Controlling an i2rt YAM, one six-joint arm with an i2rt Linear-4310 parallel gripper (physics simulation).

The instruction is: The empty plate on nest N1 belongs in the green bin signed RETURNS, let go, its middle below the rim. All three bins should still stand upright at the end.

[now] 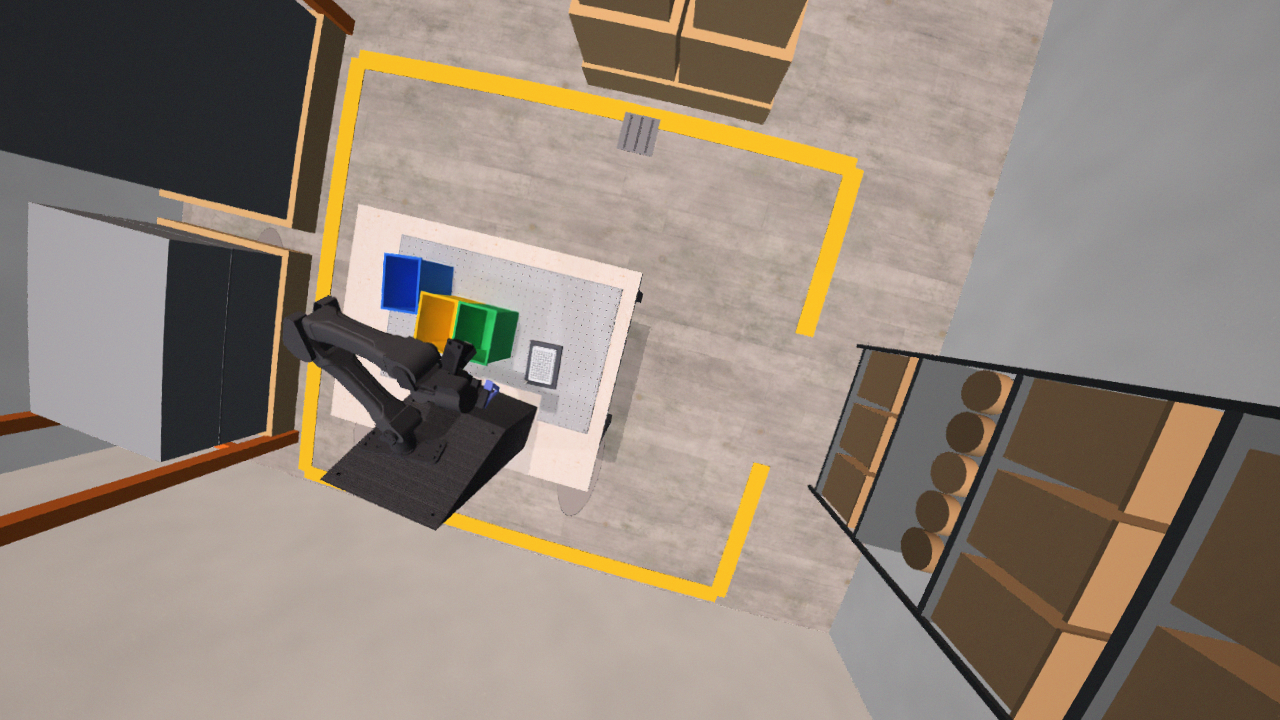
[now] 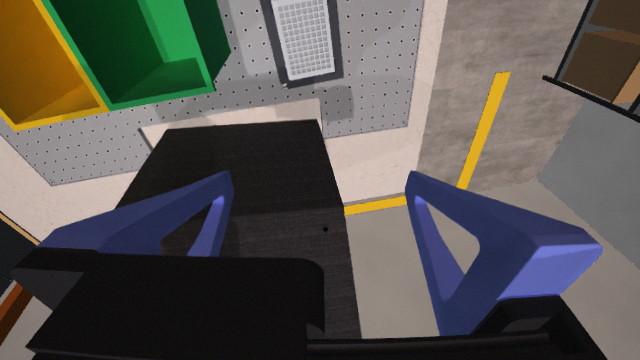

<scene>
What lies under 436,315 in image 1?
A yellow bin.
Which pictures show the green bin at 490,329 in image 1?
Image 1 and image 2: all of them.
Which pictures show the blue bin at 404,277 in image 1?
Image 1 only.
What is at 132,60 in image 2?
A green bin.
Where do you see a gridded plate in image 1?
543,359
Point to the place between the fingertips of my gripper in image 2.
319,180
</scene>
